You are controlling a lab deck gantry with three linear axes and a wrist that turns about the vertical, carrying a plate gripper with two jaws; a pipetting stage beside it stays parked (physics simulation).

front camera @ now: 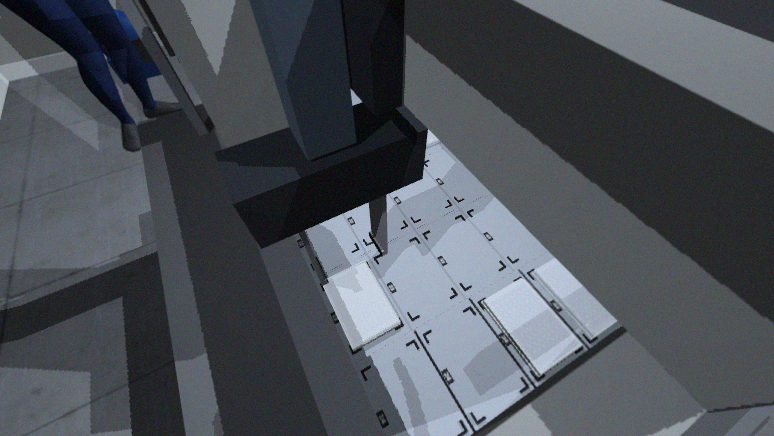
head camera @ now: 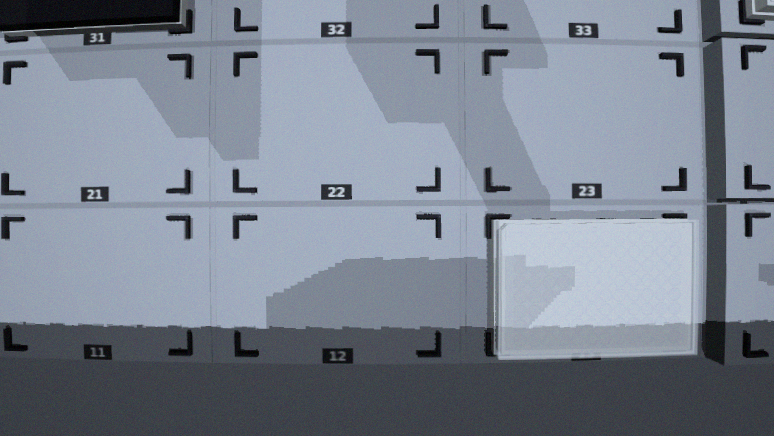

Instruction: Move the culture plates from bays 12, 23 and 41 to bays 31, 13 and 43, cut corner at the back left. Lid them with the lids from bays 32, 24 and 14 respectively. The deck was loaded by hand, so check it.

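Frame: origin at the robot's base, x ahead, y left, z up, level; centimetres.
Where they show: gripper, fingertip midpoint: (front camera: 349, 258); robot's base, link origin: (head camera: 12, 345).
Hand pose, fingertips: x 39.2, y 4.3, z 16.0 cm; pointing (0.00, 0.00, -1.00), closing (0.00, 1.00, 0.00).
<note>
Things, the pixels of their top centre, and the offset from my fingertips. "spot": a spot on its surface instead.
- black-topped piece, surface spot: (head camera: 92, 13) spot: dx -31.8, dy +17.6, dz -14.3 cm
- pale piece, top centre: (front camera: 580, 289) dx +16.4, dy +32.1, dz -13.1 cm
My gripper (front camera: 353, 267) hangs over the left rows in the front view, fingers apart and empty. It does not show in the head view. A pale plate (front camera: 362, 303) (head camera: 601, 287) sits in bay 13. Its doubled rim looks like a clear lid on a plate, with the cut corner at the back left. A black-topped piece (head camera: 92, 13) with a pale rim shows partly in bay 31. Bays 12, 23 and 32 hold no plate or lid in the head view. Bay 43 looks bare in the front view. Bay 41 is hidden there behind the gripper body.
A pale plate (front camera: 533, 324) sits in bay 34; its corner (head camera: 762, 8) shows at the head view's top right. Another pale piece (front camera: 574, 297) lies in bay 44. Bays 14 and 24 show no labware. Dark corner brackets mark the bays. A person in blue (front camera: 100, 59) stands behind the deck.
</note>
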